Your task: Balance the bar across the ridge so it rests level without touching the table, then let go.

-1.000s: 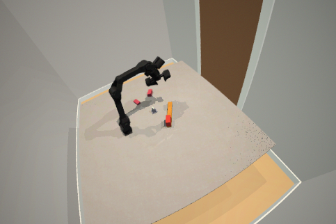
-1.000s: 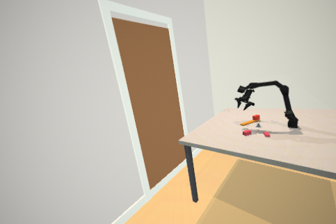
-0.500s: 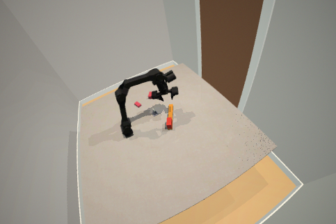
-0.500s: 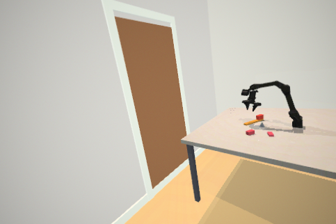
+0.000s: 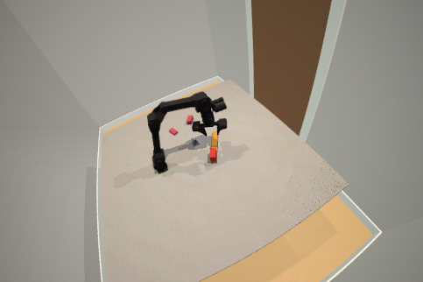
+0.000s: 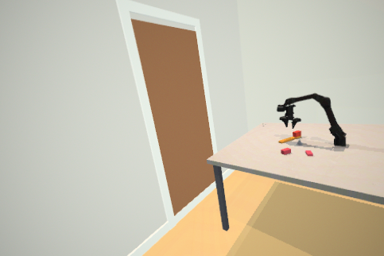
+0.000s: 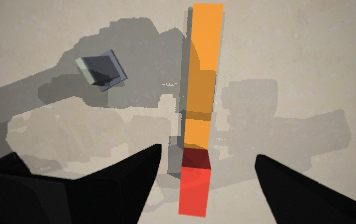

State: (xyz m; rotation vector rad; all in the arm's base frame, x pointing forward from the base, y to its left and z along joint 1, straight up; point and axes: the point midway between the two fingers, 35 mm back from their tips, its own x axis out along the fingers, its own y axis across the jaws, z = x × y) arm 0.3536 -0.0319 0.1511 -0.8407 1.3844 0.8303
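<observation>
My gripper tip is now 100 mm past the ridge, 110 mm to the right of it and 90 mm above it.
</observation>
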